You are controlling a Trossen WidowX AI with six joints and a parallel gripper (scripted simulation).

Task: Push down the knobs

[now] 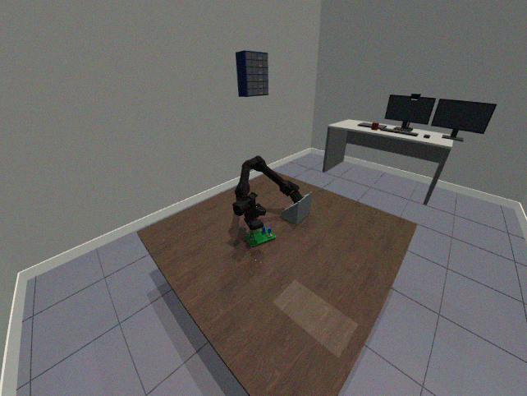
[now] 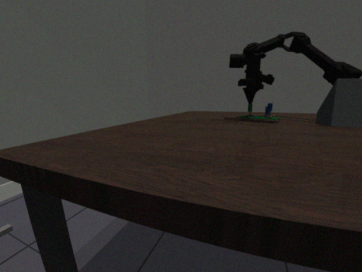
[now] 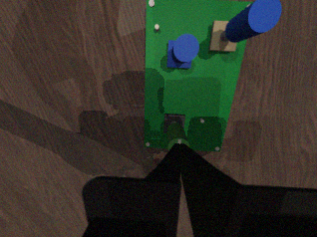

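Now: gripper tip 1 cm above the green knob. Round my gripper tip: blue knob 7 cm behind, 3 cm to the left, 3 cm below.
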